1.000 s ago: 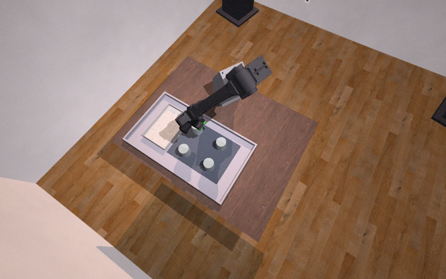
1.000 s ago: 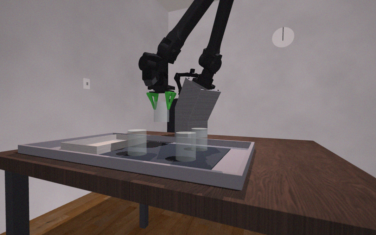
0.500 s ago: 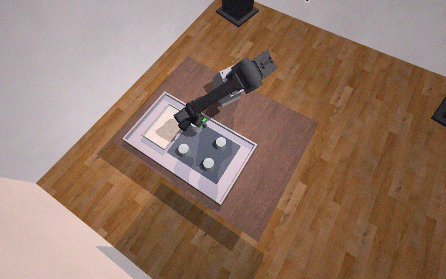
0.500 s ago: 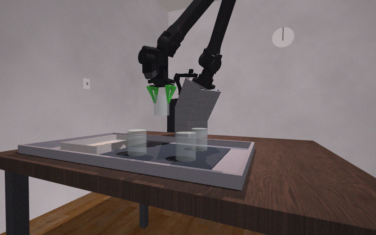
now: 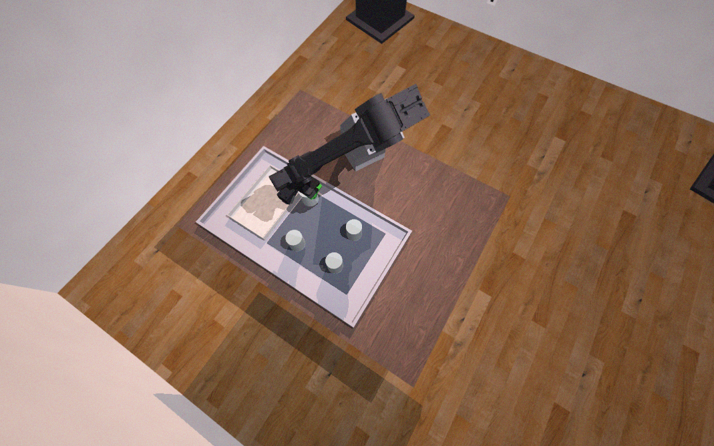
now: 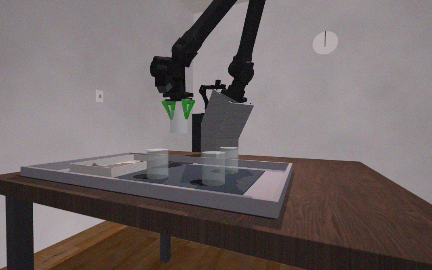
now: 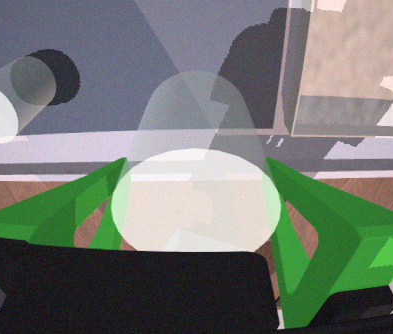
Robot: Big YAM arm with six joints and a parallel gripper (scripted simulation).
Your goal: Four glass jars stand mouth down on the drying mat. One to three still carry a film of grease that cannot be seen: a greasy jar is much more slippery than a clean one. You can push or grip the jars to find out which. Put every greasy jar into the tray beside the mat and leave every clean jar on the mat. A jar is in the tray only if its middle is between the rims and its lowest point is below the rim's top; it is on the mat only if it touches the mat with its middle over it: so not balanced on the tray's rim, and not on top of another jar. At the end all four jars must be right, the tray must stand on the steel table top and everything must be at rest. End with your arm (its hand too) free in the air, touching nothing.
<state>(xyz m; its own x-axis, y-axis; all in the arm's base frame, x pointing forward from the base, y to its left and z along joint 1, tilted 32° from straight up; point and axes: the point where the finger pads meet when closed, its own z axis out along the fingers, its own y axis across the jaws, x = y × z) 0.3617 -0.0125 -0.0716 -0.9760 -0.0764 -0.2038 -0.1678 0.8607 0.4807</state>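
The cream tray is 11 cm ahead of my hand, 19 cm to the right of it and 19 cm below it. From my hand the other things lie so: rimmed steel top (8 cm ahead, 2 cm to the left, 20 cm below); dark drying mat (5 cm ahead, 13 cm to the left, 20 cm below).
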